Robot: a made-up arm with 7 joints. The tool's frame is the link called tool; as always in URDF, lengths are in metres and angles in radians. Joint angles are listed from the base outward.
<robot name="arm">
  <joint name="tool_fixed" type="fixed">
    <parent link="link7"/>
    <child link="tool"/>
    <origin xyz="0 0 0"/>
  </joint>
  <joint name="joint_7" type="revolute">
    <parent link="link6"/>
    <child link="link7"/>
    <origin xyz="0 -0.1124 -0.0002" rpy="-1.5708 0 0"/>
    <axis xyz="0 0 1"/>
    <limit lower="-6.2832" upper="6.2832"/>
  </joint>
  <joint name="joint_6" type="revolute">
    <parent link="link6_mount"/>
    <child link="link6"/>
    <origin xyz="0 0.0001 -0.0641" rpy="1.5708 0 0"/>
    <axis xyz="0 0 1"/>
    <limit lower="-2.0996" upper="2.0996"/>
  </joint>
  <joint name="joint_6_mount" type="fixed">
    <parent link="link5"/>
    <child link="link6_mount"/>
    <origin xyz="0 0.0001 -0.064"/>
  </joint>
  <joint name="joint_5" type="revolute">
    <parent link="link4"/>
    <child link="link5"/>
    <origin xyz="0 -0.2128 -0.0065" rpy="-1.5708 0 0"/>
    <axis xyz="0 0 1"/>
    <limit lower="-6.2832" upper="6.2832"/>
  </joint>
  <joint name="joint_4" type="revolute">
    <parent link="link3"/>
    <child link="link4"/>
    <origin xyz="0 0.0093 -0.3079" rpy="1.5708 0 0"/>
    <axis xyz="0 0 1"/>
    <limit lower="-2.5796" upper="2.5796"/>
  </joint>
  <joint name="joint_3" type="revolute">
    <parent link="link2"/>
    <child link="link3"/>
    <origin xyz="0 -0.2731 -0.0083" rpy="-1.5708 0 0"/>
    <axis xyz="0 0 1"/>
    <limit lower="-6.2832" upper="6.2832"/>
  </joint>
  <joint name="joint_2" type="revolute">
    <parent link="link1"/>
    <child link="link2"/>
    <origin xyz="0 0.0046 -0.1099" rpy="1.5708 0 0"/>
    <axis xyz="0 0 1"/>
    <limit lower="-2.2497" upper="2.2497"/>
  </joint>
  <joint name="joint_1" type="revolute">
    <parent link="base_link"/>
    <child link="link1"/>
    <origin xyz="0 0 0.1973" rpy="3.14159 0 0"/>
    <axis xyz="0 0 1"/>
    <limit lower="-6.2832" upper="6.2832"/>
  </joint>
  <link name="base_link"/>
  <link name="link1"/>
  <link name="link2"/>
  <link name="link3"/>
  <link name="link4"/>
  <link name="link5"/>
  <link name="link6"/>
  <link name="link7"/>
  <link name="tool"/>
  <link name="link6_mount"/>
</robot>
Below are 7 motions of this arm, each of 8 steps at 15 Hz.
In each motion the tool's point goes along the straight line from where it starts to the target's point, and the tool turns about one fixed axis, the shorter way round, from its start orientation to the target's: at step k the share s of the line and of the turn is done. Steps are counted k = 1, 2, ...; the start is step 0. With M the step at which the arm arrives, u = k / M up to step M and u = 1 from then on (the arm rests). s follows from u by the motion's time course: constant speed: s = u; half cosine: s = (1 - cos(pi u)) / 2; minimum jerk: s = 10 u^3 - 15 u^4 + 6 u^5.
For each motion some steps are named. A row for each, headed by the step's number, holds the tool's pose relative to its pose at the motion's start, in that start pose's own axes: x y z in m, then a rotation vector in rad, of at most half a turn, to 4 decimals.
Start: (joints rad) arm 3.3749 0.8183 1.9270 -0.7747 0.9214 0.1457 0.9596
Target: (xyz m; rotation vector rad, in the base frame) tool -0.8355 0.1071 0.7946 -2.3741 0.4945 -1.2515
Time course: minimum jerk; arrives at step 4
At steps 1, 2, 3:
1: -0.0226 -0.0068 0.0087 -0.0254 0.0171 -0.0303
2: -0.1090 -0.0330 0.0419 -0.1227 0.0825 -0.1464
3: -0.1955 -0.0592 0.0752 -0.2200 0.1479 -0.2625

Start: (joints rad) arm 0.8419 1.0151 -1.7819 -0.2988 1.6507 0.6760 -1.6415
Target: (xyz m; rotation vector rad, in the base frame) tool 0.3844 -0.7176 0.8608 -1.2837 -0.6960 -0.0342
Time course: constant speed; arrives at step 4
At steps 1, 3, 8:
1: -0.0105 -0.0320 0.0296 -0.0277 0.0172 -0.0493
3: -0.0316 -0.0961 0.0888 -0.0831 0.0517 -0.1480
8: -0.0421 -0.1281 0.1183 -0.1108 0.0690 -0.1973

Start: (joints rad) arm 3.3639 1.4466 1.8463 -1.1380 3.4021 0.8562 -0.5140
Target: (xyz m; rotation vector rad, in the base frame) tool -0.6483 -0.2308 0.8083 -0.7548 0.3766 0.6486
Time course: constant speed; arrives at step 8
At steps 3, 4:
3: 0.0965 -0.1583 0.0858 0.1136 0.0649 0.3618
4: 0.1286 -0.2111 0.1145 0.1514 0.0865 0.4824

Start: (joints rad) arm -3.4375 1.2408 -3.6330 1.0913 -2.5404 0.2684 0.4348
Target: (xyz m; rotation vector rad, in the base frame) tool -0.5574 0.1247 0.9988 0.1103 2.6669 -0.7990
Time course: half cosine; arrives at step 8
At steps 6, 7, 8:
6: -0.0942 0.1435 -0.0496 0.2193 0.1401 -0.4400
7: -0.1062 0.1618 -0.0559 0.2472 0.1579 -0.4959
8: -0.1104 0.1682 -0.0581 0.2570 0.1641 -0.5155

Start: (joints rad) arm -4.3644 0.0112 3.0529 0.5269 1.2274 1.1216 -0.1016
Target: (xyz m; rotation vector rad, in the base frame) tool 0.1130 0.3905 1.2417 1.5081 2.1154 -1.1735
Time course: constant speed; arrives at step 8
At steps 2, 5, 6, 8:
2: -0.0263 -0.0457 -0.0058 -0.2650 0.0817 -0.3418
5: -0.0657 -0.1142 -0.0144 -0.6626 0.2043 -0.8546
6: -0.0788 -0.1371 -0.0173 -0.7951 0.2452 -1.0255
8: -0.1051 -0.1827 -0.0231 -1.0602 0.3269 -1.3674

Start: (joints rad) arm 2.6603 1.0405 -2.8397 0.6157 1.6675 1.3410 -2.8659
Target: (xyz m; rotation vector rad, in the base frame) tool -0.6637 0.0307 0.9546 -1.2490 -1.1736 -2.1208
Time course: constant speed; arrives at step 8
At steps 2, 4, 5, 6, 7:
2: 0.0068 -0.0141 0.1283 -0.1787 -0.0116 -0.1250
4: 0.0135 -0.0283 0.2567 -0.3573 -0.0233 -0.2500
5: 0.0169 -0.0354 0.3208 -0.4467 -0.0291 -0.3125
6: 0.0203 -0.0424 0.3850 -0.5360 -0.0349 -0.3750
7: 0.0237 -0.0495 0.4491 -0.6253 -0.0408 -0.4375

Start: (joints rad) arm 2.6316 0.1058 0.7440 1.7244 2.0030 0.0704 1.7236
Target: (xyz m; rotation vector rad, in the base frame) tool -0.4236 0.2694 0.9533 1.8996 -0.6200 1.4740
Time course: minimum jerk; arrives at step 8
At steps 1, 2, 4, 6, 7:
1: 0.0004 -0.0037 0.0007 -0.0099 -0.0036 -0.0138
2: 0.0023 -0.0241 0.0042 -0.0637 -0.0232 -0.0888
4: 0.0110 -0.1163 0.0204 -0.3076 -0.1121 -0.4289
6: 0.0198 -0.2085 0.0365 -0.5515 -0.2011 -0.7690
7: 0.0217 -0.2289 0.0401 -0.6053 -0.2207 -0.8440

